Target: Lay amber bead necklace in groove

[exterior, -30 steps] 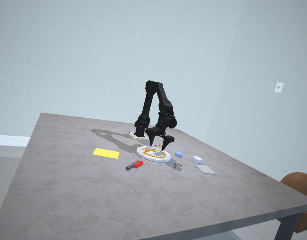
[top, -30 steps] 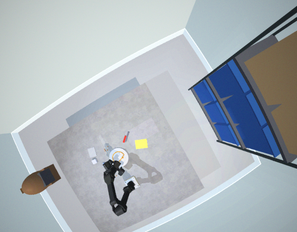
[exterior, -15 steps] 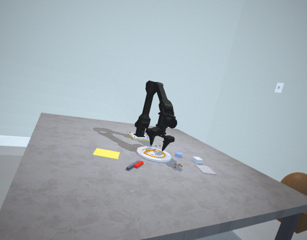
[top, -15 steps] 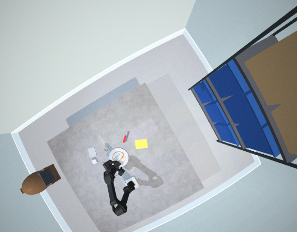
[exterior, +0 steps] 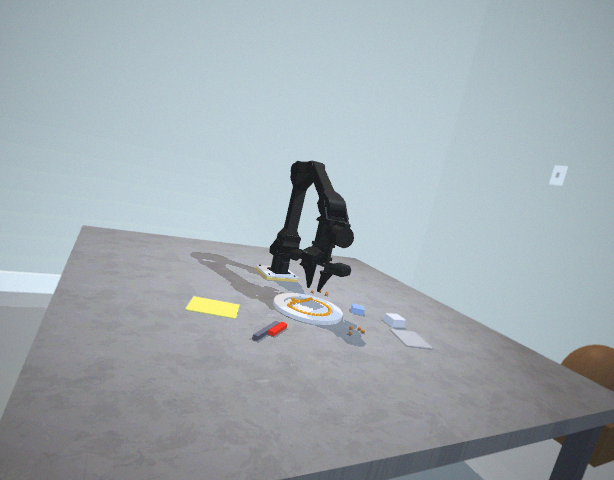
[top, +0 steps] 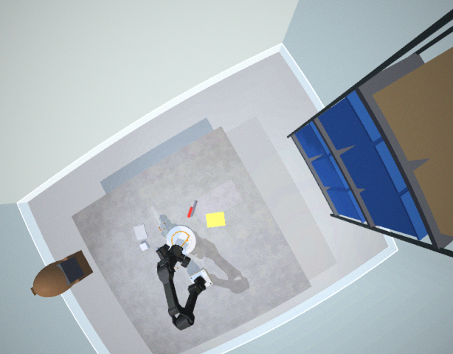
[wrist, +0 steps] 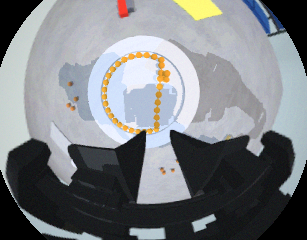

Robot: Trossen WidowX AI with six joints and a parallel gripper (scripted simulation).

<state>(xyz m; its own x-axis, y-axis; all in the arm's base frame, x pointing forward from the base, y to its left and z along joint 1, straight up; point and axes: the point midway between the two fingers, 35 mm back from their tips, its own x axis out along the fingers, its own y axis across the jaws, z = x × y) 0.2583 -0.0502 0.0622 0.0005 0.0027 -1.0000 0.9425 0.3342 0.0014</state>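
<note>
The round white bead board lies 4 cm to the right of my gripper tip, 4 cm below it and 4 cm ahead of it. From my gripper tip the other things lie so: white block 19 cm to the left, 17 cm ahead, 3 cm below; blue block 13 cm to the left, 8 cm ahead, 4 cm below; grey tool 23 cm to the right, 14 cm ahead, 4 cm below.
</note>
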